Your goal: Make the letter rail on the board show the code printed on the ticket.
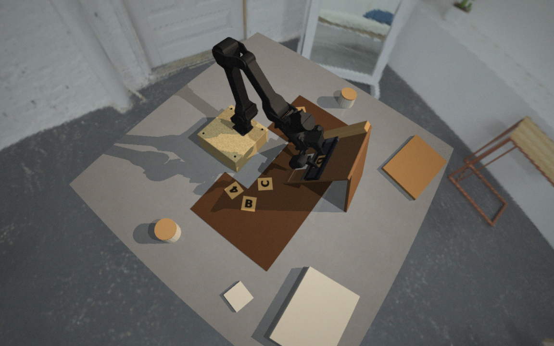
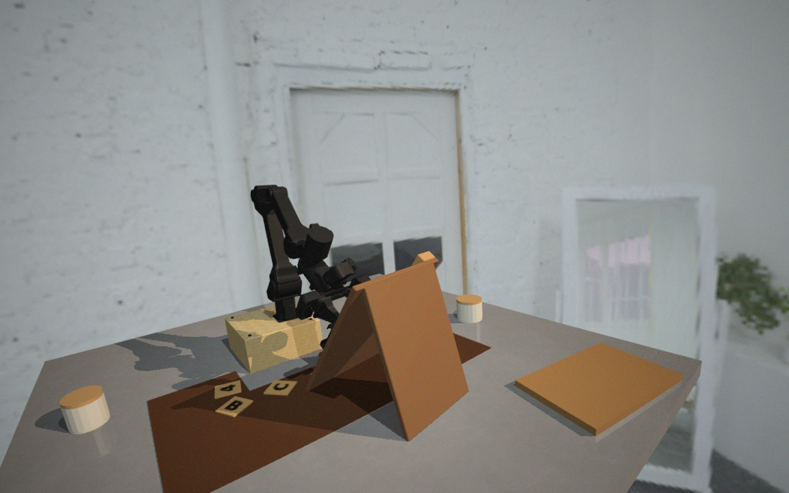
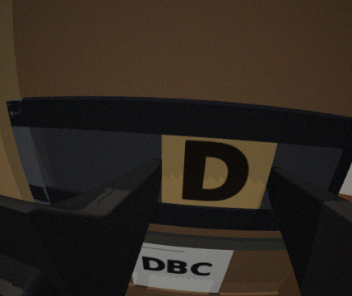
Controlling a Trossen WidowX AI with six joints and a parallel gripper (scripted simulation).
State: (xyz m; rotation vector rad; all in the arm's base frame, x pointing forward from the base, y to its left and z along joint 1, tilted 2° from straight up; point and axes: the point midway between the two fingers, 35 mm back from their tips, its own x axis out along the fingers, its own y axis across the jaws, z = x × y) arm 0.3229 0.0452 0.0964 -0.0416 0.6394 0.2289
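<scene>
Now: gripper tip 8 cm above the white ticket and 6 cm past it. Also, from my gripper tip: brown mat (16 cm below, 15 cm behind, 5 cm to the right); then D tile (right at my gripper tip); then C tile (16 cm below, 15 cm to the right, 13 cm behind).
</scene>
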